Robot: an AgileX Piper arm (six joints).
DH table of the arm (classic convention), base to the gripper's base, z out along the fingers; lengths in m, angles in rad. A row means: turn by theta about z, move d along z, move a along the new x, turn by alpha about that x. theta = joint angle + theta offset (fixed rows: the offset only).
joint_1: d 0.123, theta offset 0, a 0, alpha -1.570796
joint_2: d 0, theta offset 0.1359, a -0.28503, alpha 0
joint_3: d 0, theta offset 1.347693, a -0.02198, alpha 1.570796
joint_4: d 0.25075, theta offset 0, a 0, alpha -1.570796
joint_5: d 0, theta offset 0, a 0, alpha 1.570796
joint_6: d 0.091, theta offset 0, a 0, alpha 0
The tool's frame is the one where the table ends.
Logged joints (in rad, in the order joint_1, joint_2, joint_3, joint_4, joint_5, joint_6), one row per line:
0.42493, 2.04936, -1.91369, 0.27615, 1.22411, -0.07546
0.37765, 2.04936, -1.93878, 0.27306, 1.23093, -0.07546
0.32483, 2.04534, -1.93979, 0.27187, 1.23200, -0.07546
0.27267, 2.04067, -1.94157, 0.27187, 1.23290, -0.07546
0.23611, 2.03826, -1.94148, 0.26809, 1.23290, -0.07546
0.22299, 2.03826, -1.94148, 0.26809, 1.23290, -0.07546
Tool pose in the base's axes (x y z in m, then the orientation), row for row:
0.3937, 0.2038, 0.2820, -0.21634, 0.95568, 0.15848, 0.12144
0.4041, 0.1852, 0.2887, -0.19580, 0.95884, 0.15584, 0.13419
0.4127, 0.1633, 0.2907, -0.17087, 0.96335, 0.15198, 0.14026
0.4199, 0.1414, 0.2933, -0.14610, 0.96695, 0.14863, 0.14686
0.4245, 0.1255, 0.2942, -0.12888, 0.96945, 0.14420, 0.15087
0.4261, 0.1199, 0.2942, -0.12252, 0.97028, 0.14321, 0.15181
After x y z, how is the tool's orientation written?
As a quaternion, x y z w.
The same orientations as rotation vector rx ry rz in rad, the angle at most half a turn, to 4 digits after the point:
-0.6317, 2.7903, 0.4627
-0.5675, 2.7793, 0.4517
-0.4936, 2.7828, 0.4390
-0.4205, 2.7829, 0.4278
-0.3701, 2.7838, 0.4141
-0.3516, 2.7847, 0.4110

